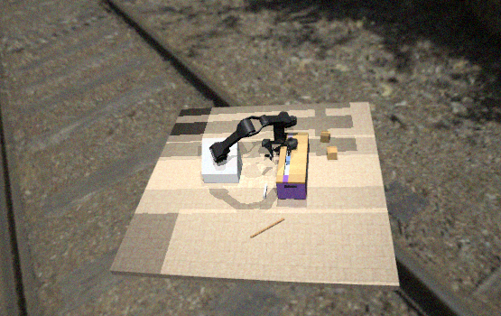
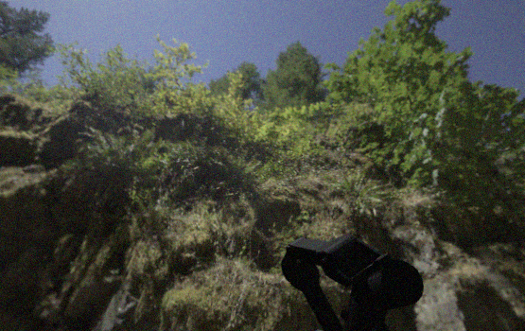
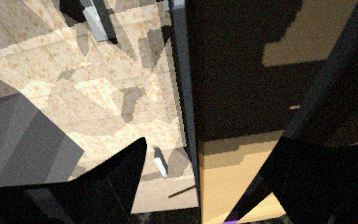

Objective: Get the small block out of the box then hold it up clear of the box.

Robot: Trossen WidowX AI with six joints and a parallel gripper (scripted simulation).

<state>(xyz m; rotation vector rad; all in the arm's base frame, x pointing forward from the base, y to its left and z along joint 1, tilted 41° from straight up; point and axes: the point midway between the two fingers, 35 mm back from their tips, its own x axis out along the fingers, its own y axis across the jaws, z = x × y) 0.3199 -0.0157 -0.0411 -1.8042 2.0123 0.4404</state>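
Right now my gripper tip is 3 cm short of the box, 3 cm to the left of it and 3 cm above it. The rest, counted from my gripper tip: thin wooden stick (7 cm behind, 40 cm to the right, 8 cm below).
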